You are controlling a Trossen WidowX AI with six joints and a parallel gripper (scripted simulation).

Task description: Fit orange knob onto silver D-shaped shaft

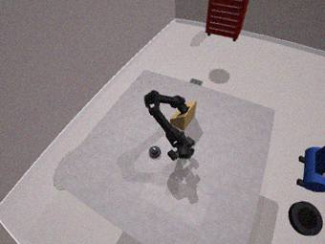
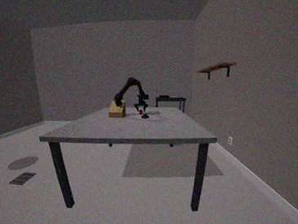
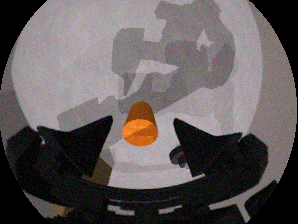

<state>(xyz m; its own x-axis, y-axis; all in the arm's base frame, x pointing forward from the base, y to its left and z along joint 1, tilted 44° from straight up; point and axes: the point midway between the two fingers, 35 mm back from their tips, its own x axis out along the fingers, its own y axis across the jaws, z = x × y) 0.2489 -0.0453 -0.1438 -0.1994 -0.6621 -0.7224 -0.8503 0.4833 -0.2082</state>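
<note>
Right now the orange knob is 1 cm behind my gripper tip and 1 cm above it. From my gripper tip the other things lie so: dark round pedestal: 4 cm ahead, 18 cm to the right.
</note>
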